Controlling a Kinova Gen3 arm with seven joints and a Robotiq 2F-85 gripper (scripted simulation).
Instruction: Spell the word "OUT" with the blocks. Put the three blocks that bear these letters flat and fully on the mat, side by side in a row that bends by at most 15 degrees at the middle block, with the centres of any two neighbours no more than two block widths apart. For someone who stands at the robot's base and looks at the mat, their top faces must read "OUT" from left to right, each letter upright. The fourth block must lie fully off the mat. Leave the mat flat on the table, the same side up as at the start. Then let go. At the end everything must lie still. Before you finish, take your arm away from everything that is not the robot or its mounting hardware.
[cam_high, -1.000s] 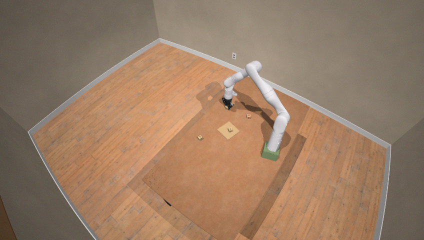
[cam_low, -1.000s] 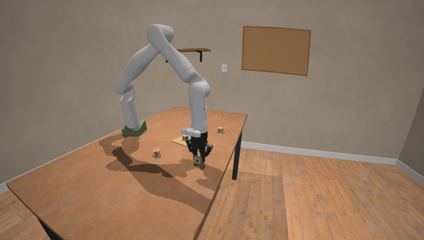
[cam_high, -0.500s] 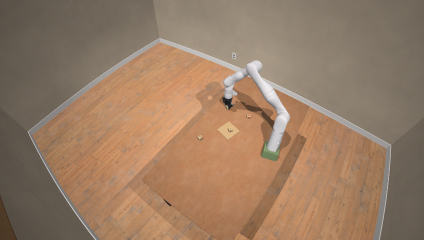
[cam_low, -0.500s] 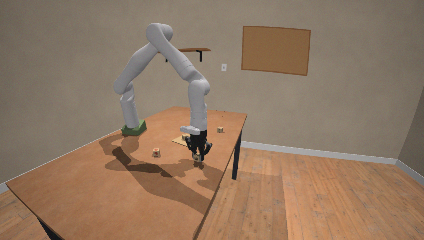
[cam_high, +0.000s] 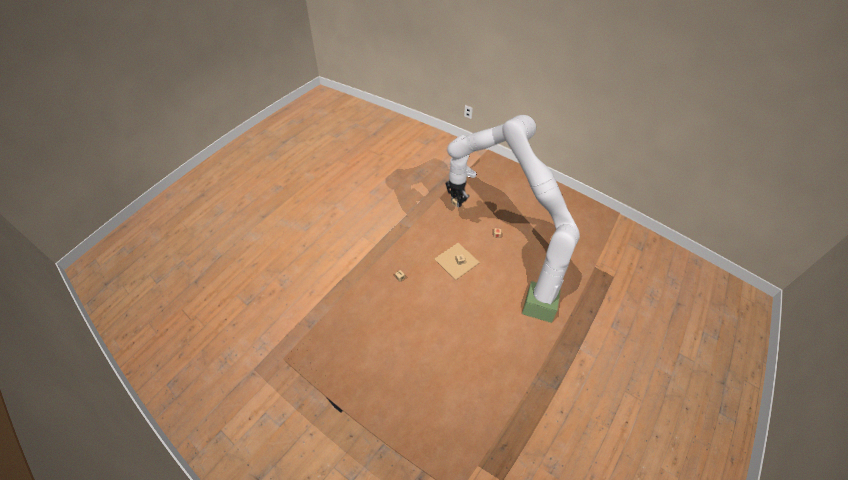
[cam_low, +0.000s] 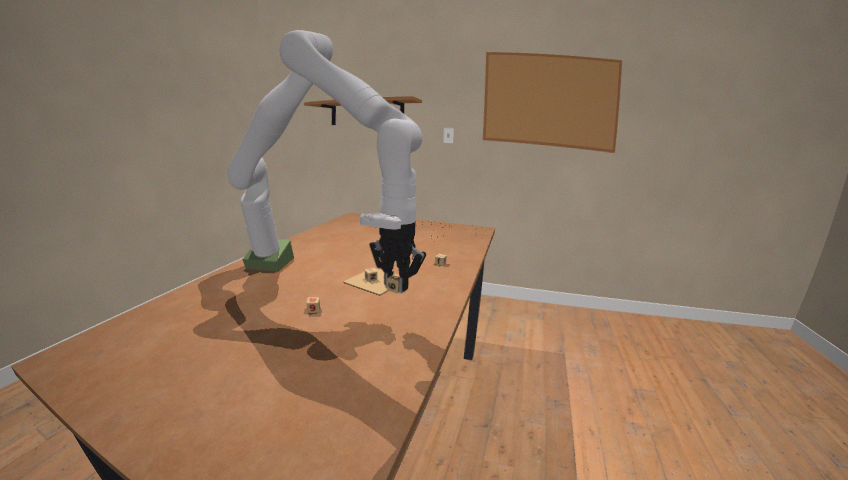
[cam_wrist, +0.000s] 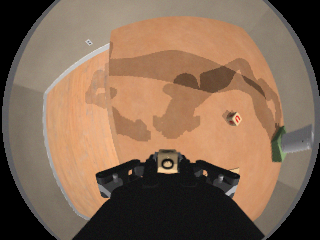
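Right now my hand is 19 cm to the right of the tan mat, 16 cm past it and 11 cm above it. Round my hand: letter block (right at my hand).
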